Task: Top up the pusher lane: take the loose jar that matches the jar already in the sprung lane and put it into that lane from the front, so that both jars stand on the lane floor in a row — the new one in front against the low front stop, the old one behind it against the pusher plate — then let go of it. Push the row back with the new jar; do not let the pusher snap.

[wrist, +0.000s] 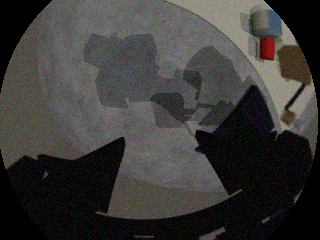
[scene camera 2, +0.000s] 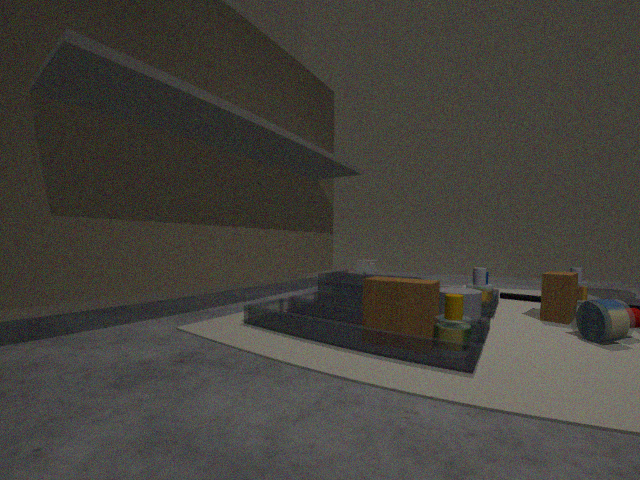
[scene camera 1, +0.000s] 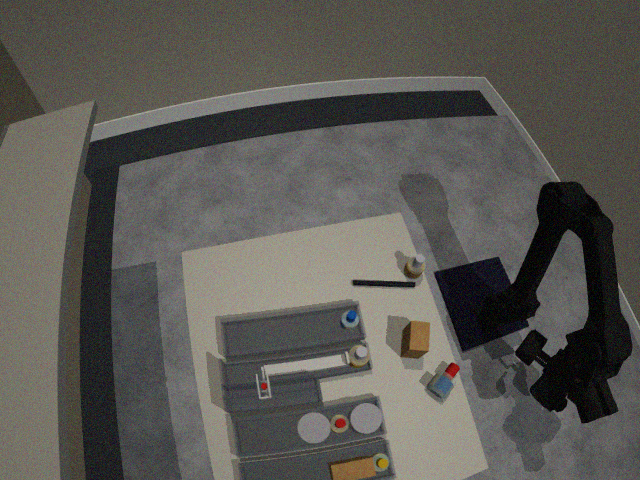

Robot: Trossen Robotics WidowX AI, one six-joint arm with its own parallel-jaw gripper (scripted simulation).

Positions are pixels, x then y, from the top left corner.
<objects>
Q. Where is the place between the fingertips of my gripper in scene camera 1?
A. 545, 374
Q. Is my gripper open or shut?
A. Open.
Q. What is my gripper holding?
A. Nothing.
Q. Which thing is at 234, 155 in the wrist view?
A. My gripper.
</objects>
